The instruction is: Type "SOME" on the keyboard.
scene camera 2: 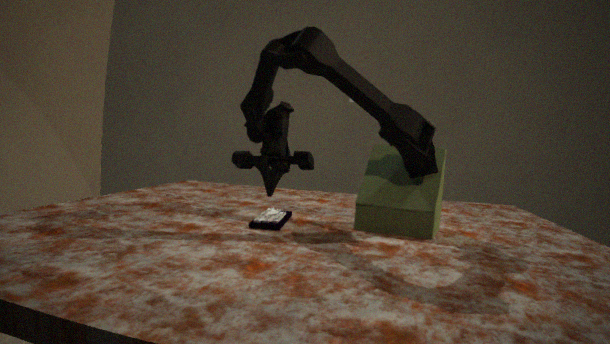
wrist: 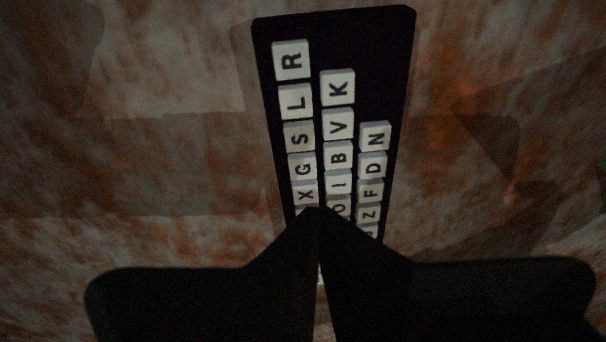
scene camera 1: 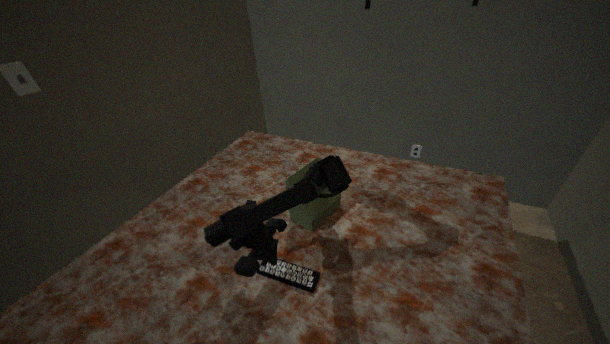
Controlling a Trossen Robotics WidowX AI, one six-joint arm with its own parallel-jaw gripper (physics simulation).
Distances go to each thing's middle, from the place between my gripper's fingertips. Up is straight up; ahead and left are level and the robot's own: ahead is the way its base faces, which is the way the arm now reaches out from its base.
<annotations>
I see my gripper 4 cm above the black keyboard (scene camera 1: 285,272), 3 cm to the right of it and 2 cm past it.
</annotations>
